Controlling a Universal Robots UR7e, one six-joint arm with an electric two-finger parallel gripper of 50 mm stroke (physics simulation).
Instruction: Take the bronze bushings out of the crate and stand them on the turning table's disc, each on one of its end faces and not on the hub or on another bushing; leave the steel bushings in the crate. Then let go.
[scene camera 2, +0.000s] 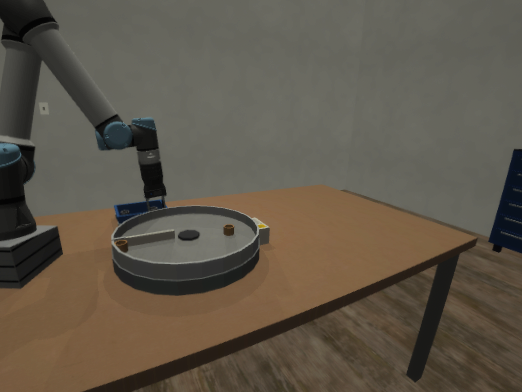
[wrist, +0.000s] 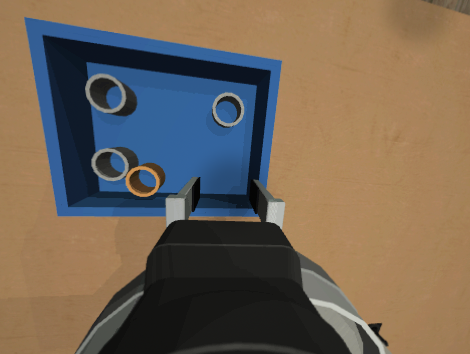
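Where they show: gripper, between the fingertips: (scene camera 2: 157, 209) (wrist: 225, 188); arm's base, origin of its link: (scene camera 2: 2, 233).
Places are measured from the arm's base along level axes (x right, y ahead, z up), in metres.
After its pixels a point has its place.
Observation:
The blue crate (scene camera 2: 118, 214) @[y 0.320, x -0.132, z -0.052 m] (wrist: 170, 211) stands behind the turning table. In the wrist view a bronze bushing (wrist: 143, 194) @[y 0.374, x -0.109, z -0.070 m] stands in it near the lower left corner, close beside a steel bushing (wrist: 97, 175) @[y 0.337, x -0.134, z -0.070 m]. Another steel bushing (wrist: 90, 102) @[y 0.347, x -0.199, z -0.070 m] stands at the upper left and a third steel bushing (wrist: 215, 110) @[y 0.456, x -0.187, z -0.070 m] at the upper right. My gripper (scene camera 2: 156, 206) @[y 0.458, x -0.111, z -0.054 m] (wrist: 225, 188) @[y 0.458, x -0.111, z -0.054 m] is open and empty, over the crate's near wall, right of the bronze bushing. On the turning table's disc (scene camera 2: 200, 252) @[y 0.422, x 0.305, z -0.047 m], one bronze bushing (scene camera 2: 228, 230) @[y 0.542, x 0.260, z -0.030 m] stands right of the hub (scene camera 2: 189, 235) @[y 0.440, x 0.207, z -0.039 m]; another bronze bushing (scene camera 2: 121, 245) @[y 0.253, x 0.194, z -0.024 m] is at the left rim, its lower part hidden.
A raised rim (scene camera 2: 180, 270) @[y 0.334, x 0.375, z -0.036 m] surrounds the disc. A light bar (scene camera 2: 150, 237) @[y 0.334, x 0.178, z -0.029 m] reaches from the left rim towards the hub. A white box with a yellow label (scene camera 2: 263, 233) @[y 0.660, x 0.289, z -0.060 m] sits against the turning table's right side. A blue cabinet (scene camera 2: 512, 205) stands at the far right.

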